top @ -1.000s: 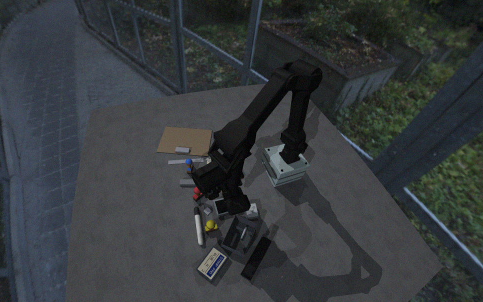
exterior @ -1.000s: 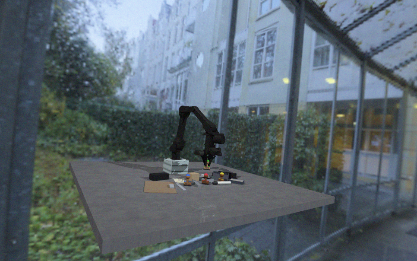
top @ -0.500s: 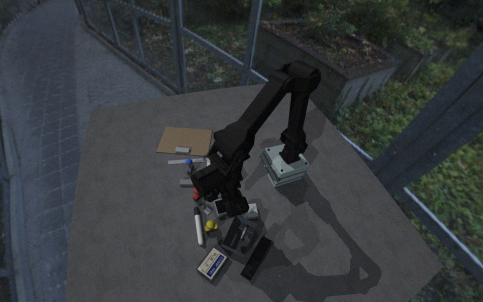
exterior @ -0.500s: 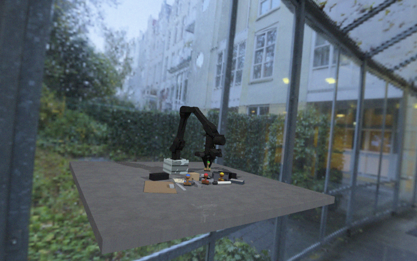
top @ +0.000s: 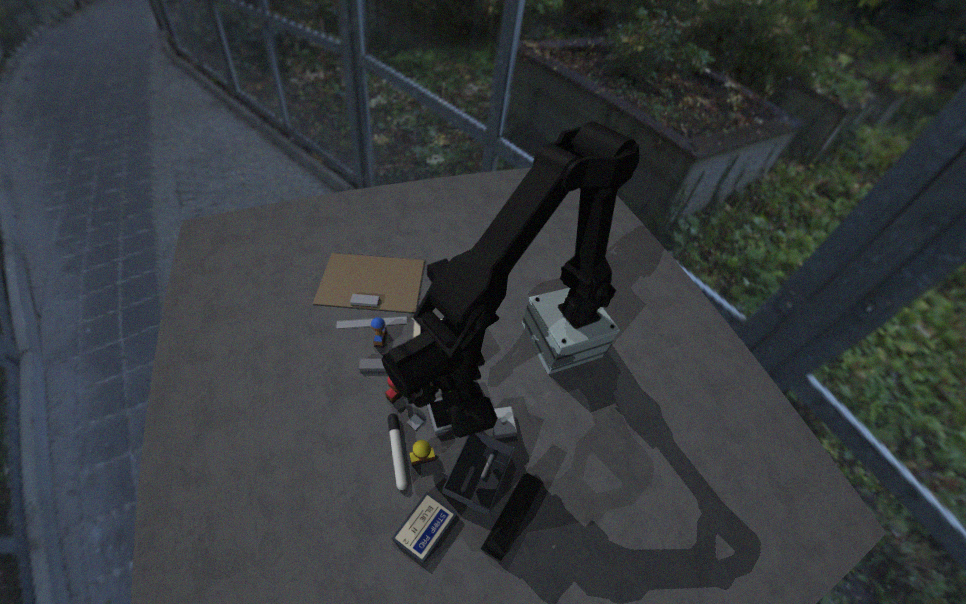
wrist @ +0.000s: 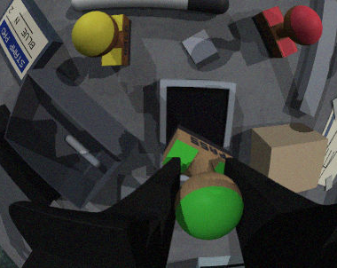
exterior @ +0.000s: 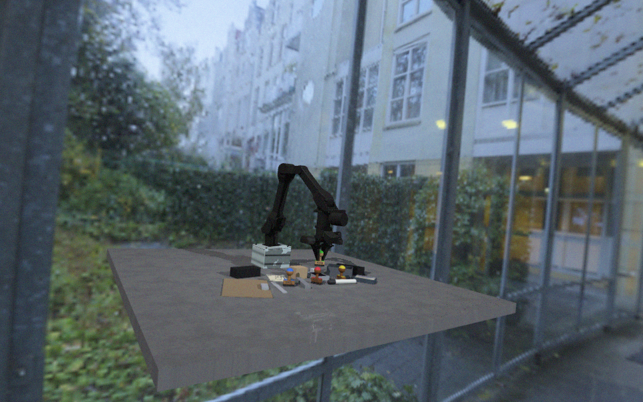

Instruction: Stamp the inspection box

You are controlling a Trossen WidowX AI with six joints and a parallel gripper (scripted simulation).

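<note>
The ink pad is 1 cm behind my gripper tip and 7 cm below it. Also, from my gripper tip: white block: 8 cm behind, 5 cm to the left, 6 cm below; green-knobbed stamp: right at my gripper tip; tan box: 3 cm behind, 9 cm to the right, 5 cm below.
</note>
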